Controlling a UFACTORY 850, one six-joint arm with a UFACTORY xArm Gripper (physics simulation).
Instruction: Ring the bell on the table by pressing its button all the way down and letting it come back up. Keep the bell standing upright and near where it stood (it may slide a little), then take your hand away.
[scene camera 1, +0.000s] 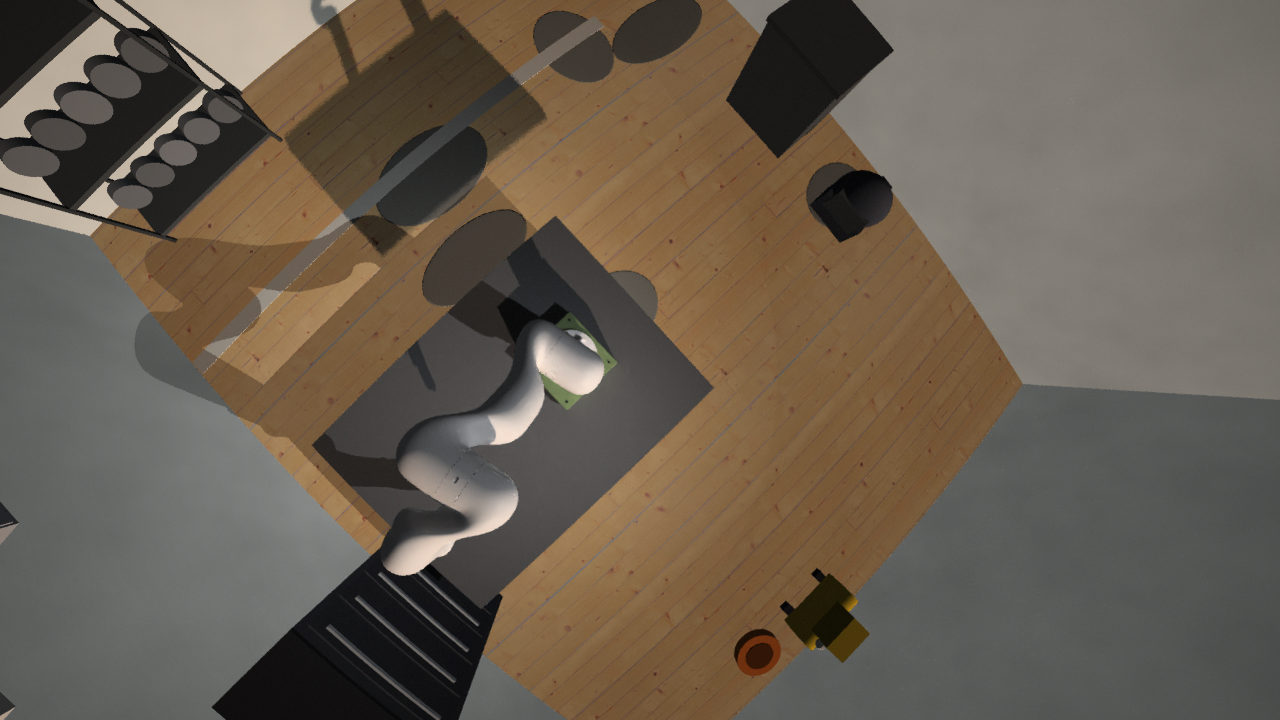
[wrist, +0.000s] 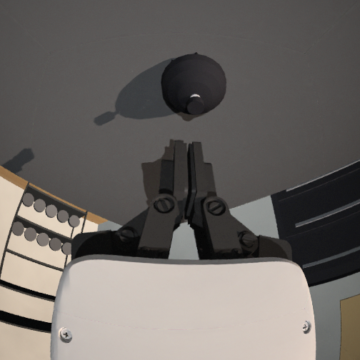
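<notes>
The bell (wrist: 194, 75) is a dark, rounded dome in the upper middle of the wrist view. It appears to stand upright. Its small black button (wrist: 195, 105) stands out from the dome, with a white band showing beside it. My gripper (wrist: 184, 157) is shut with nothing between its fingers. Its fingertips appear below the bell in the wrist view, apart from the button, with grey table surface showing between them. Their exact height above the table is unclear. In the scene view the arm's end hides the fingers, and I cannot make out the bell.
The dark grey mat (scene camera 1: 626, 394) lies under the arm (scene camera 1: 456, 465). A green plate (scene camera 1: 568, 396) shows beneath the arm's white end. A black box (scene camera 1: 805, 76), an orange ring-shaped object (scene camera 1: 741, 662) and a yellow-black object (scene camera 1: 819, 608) are farther off.
</notes>
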